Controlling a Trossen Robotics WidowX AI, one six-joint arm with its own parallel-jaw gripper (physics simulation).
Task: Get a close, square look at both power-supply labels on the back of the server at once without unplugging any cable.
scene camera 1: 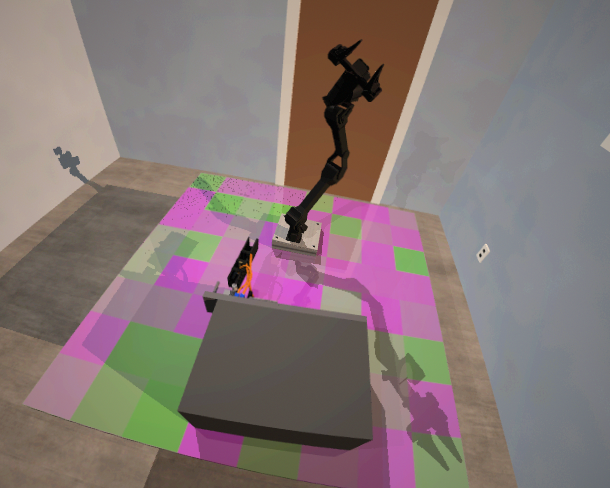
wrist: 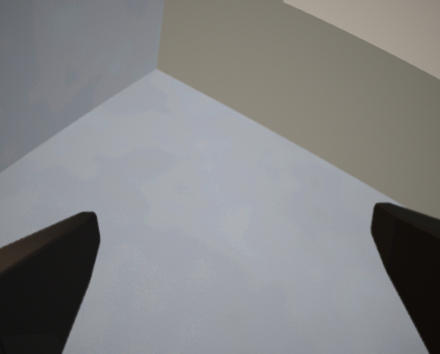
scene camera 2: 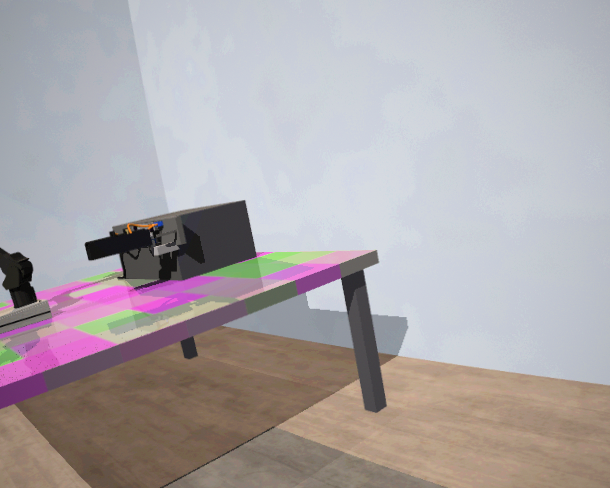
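Where they show: gripper, fingertip midpoint: [scene camera 1: 372, 52] [wrist: 236, 222]; arm's base, origin of the base link: [scene camera 1: 294, 237] [scene camera 2: 25, 304].
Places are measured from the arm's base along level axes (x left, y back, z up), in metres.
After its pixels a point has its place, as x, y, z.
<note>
The server is a dark grey box [scene camera 1: 284, 371] @(0.087, -0.643, 0.159) [scene camera 2: 218, 234] @(-0.136, -0.642, 0.065) on the table, with its back side toward the arm's base. A black bar-shaped part [scene camera 1: 243, 262] @(-0.120, -0.330, 0.156) [scene camera 2: 117, 244] @(-0.150, -0.281, 0.117) sticks out from that back side, with orange cables [scene camera 1: 249, 269] @(-0.090, -0.359, 0.164) [scene camera 2: 139, 225] @(-0.081, -0.393, 0.154) beside it. The two power-supply labels cannot be made out in the scene views, and neither the server nor the labels show in the wrist view. My gripper [scene camera 1: 371, 52] @(0.145, -0.004, 0.748) [wrist: 236, 222] @(0.145, -0.004, 0.748) is open and empty, raised high above the arm's base and well away from the server; walls and ceiling show between its fingers.
The arm's pale base plate [scene camera 1: 310, 238] @(0.074, 0.019, -0.006) [scene camera 2: 30, 316] @(-0.090, 0.010, -0.025) is on the chequered table [scene camera 1: 152, 346] @(-0.356, -0.596, -0.048) [scene camera 2: 315, 277] @(-0.639, -0.606, -0.060), behind the server in scene camera 1. A brown door [scene camera 1: 366, 20] is behind the arm. A wall outlet [scene camera 1: 482, 252] is at the right.
</note>
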